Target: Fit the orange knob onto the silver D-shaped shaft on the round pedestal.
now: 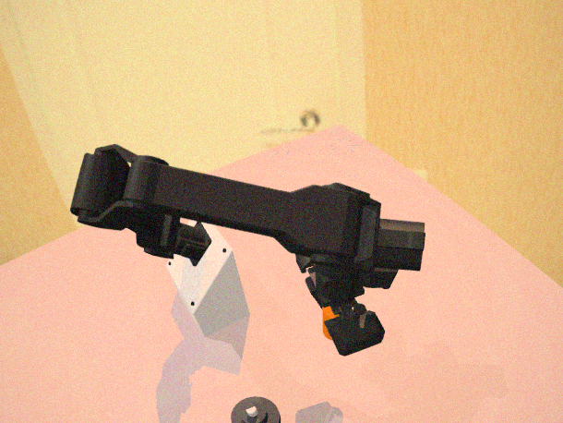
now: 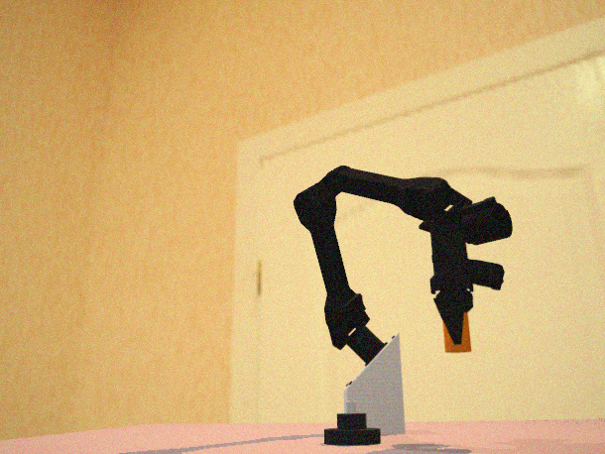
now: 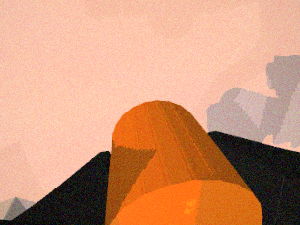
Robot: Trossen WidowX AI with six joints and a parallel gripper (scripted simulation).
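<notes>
The round pedestal is 30 mm ahead of my gripper tip, 170 mm to the right of it and 110 mm below it. Also, from my gripper tip: orange knob: 30 mm above.
</notes>
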